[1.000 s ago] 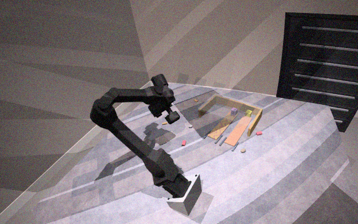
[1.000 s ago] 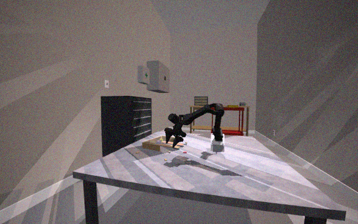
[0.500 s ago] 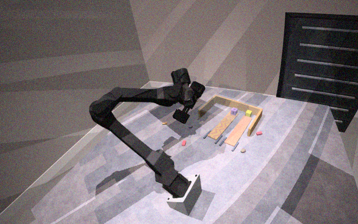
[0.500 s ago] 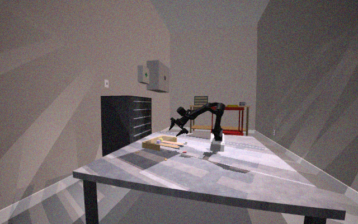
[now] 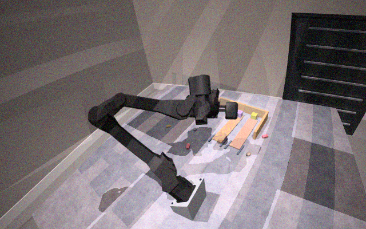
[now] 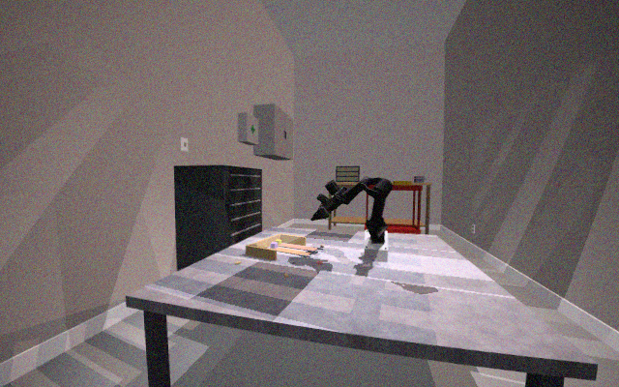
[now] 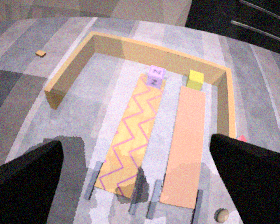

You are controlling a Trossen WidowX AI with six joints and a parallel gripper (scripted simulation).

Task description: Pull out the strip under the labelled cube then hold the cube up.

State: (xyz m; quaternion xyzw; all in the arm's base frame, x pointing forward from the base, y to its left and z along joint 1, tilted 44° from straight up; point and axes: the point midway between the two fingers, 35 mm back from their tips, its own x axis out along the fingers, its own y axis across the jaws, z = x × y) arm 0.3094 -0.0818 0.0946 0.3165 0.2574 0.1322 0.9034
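Right now the strip is 110 mm ahead of my gripper tip, 110 mm to the right of it and 190 mm below it. Also, from my gripper tip: grey disc: 60 mm ahead, 160 mm to the left, 190 mm below; tan pebble: 30 mm behind, 150 mm to the right, 190 mm below.
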